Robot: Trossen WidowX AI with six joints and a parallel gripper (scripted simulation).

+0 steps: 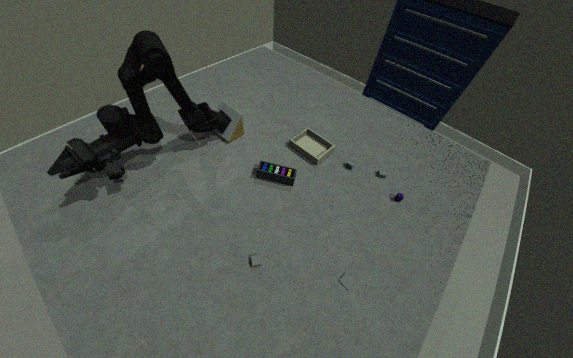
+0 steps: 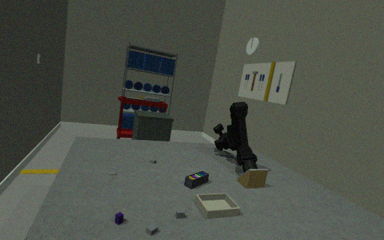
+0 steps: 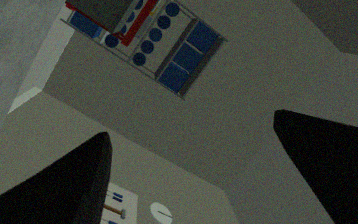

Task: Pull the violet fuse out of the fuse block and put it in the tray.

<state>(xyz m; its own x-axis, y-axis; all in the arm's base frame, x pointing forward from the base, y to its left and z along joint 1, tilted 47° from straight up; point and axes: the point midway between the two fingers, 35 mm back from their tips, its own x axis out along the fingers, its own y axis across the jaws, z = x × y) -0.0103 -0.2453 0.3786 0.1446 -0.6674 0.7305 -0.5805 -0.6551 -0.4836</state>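
The violet fuse lies 50 cm to the left of my gripper tip, 31 cm ahead of it and 10 cm below it. The rest, counted from my gripper tip: blue fuse (47 cm to the left, 26 cm ahead, 10 cm below); white fuse (49 cm to the left, 29 cm ahead, 10 cm below); green fuse (48 cm to the left, 27 cm ahead, 10 cm below).
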